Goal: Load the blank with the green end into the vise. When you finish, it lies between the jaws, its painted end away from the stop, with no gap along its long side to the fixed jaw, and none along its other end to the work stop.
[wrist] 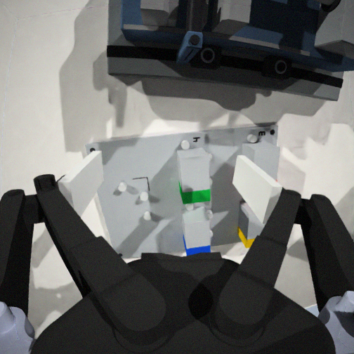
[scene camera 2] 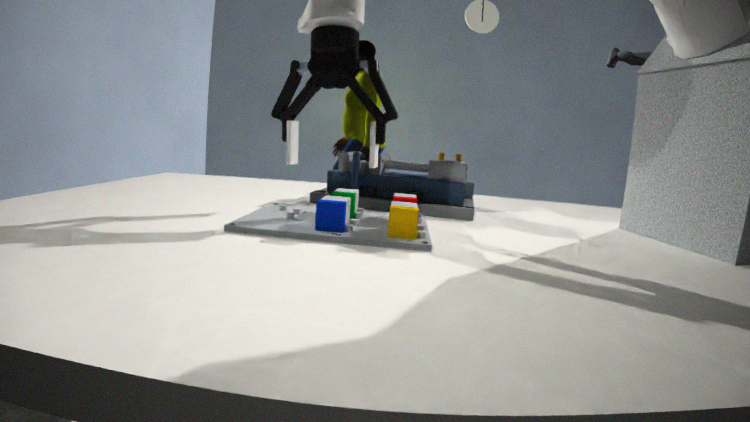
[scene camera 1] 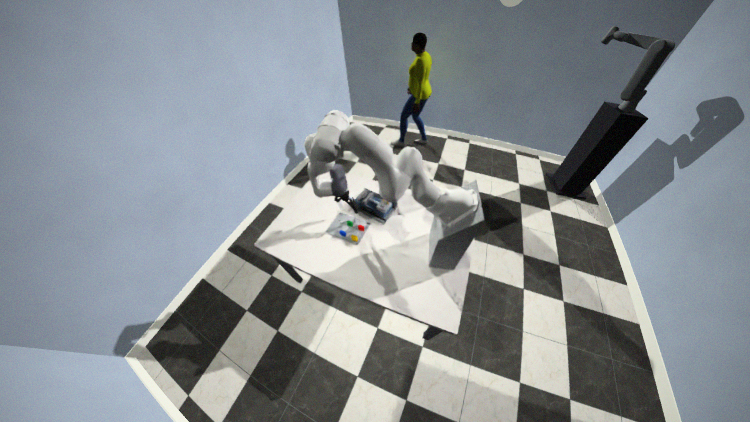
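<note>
The blank with the green end [scene camera 1: 350, 224] [scene camera 2: 352, 201] [wrist: 195, 172] lies on the grey plate [scene camera 2: 267, 220] [wrist: 160, 150], its green end facing the blue-ended blank. My gripper [scene camera 1: 353, 207] [scene camera 2: 333, 153] [wrist: 169, 167] is open and empty, above the plate. In the wrist view the green-ended blank shows between its two pads, nearer the right one. The right pad hides part of the red-ended blank. The vise [scene camera 1: 376, 203] [scene camera 2: 398, 184] [wrist: 285, 20] stands behind the plate; its blue upright part [scene camera 2: 356, 169] [wrist: 191, 46] is on the near side. The wrist view cuts off its far side.
Beside the green-ended blank are the blue-ended blank [scene camera 1: 343, 233] [scene camera 2: 331, 215] [wrist: 196, 229], the red-ended blank [scene camera 1: 361, 227] [scene camera 2: 404, 197] [wrist: 262, 151] and the yellow-ended blank [scene camera 1: 355, 238] [scene camera 2: 403, 221] [wrist: 247, 222]. Short pegs [wrist: 144, 196] rise from the plate. A person [scene camera 1: 419, 76] stands beyond the table.
</note>
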